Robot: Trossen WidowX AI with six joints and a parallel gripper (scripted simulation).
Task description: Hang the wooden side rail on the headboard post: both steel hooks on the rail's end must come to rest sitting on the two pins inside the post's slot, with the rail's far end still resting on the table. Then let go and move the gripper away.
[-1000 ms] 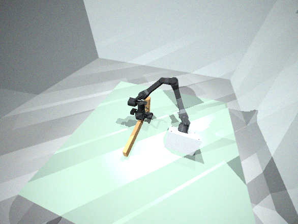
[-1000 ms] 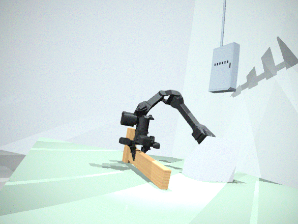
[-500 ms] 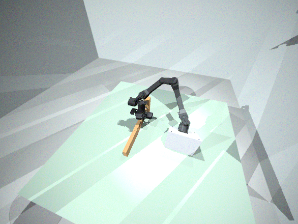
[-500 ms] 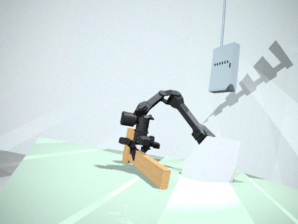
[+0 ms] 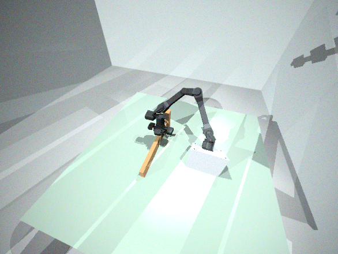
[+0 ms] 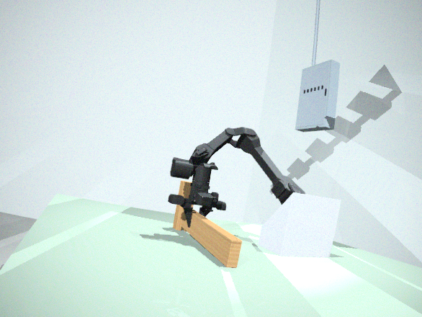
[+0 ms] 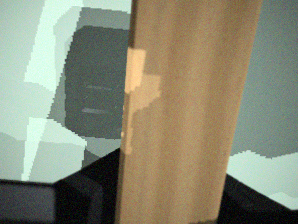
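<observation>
Right now my gripper tip is 1 cm past the headboard post, 14 cm to the left of it and 4 cm below it.
</observation>
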